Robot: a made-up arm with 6 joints. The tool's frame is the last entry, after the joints.
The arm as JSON. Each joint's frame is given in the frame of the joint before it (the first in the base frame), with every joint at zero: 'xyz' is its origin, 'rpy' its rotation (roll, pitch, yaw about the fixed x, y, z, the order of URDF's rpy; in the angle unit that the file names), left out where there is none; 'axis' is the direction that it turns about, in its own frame. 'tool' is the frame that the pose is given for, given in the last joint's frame.
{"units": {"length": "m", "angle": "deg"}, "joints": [
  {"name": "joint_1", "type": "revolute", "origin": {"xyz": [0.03, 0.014, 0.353]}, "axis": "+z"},
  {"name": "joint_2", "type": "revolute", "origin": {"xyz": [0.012, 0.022, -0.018]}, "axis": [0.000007, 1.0, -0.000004]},
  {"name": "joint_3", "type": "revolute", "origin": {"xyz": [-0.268, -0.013, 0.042]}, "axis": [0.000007, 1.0, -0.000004]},
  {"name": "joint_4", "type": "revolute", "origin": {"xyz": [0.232, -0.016, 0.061]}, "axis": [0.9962, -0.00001, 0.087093]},
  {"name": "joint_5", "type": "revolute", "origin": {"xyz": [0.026, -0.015, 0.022]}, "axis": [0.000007, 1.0, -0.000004]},
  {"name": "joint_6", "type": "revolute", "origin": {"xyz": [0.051, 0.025, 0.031]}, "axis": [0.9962, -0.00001, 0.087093]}
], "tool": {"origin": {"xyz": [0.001, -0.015, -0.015], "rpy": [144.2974, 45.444, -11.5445]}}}
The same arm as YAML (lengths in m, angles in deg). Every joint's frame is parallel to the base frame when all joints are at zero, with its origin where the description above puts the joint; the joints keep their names.
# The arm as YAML. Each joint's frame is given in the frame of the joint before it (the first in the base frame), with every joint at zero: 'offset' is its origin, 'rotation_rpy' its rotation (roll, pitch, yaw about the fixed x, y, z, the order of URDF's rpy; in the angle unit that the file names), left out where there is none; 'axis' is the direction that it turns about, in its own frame. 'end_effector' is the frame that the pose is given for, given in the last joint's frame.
length_unit: m
angle_unit: deg
chain:
  - id: joint_1
    offset: [0.03, 0.014, 0.353]
    axis: [0.0, 0.0, 1.0]
  - id: joint_2
    offset: [0.012, 0.022, -0.018]
    axis: [0.0, 1.0, 0.0]
  - id: joint_3
    offset: [-0.268, -0.013, 0.042]
    axis: [0.0, 1.0, 0.0]
  - id: joint_4
    offset: [0.232, -0.016, 0.061]
    axis: [0.9962, 0.0, 0.0871]
  - id: joint_5
    offset: [0.026, -0.015, 0.022]
    axis: [0.0, 1.0, 0.0]
  - id: joint_6
    offset: [0.051, 0.025, 0.031]
    axis: [0.9962, 0.0, 0.0871]
end_effector:
  offset: [0.001, -0.015, -0.015]
  rotation_rpy: [144.3, 45.44, -11.54]

